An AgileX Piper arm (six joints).
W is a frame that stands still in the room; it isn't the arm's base.
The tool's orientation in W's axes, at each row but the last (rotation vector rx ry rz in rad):
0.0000 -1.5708 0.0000
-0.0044 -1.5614 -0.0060
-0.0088 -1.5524 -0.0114
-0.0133 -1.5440 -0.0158
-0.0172 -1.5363 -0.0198
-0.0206 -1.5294 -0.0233
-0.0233 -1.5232 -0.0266
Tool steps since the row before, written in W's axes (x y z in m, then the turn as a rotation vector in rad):
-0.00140 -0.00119 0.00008 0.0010 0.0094 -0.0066
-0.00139 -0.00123 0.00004 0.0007 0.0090 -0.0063
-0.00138 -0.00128 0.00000 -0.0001 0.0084 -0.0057
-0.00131 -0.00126 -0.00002 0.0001 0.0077 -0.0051
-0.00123 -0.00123 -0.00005 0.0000 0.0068 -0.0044
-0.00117 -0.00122 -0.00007 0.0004 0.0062 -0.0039
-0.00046 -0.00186 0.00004 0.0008 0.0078 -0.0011
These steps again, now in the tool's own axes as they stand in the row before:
0.00008 -0.00119 0.00140 -0.0066 0.0094 -0.0010
0.00003 -0.00124 0.00138 -0.0063 0.0090 -0.0007
-0.00002 -0.00130 0.00136 -0.0057 0.0084 0.0001
-0.00005 -0.00128 0.00129 -0.0051 0.0077 -0.0001
-0.00009 -0.00126 0.00120 -0.0044 0.0068 0.0000
-0.00012 -0.00125 0.00113 -0.0039 0.0062 -0.0004
0.00002 -0.00187 0.00040 -0.0011 0.0078 -0.0006

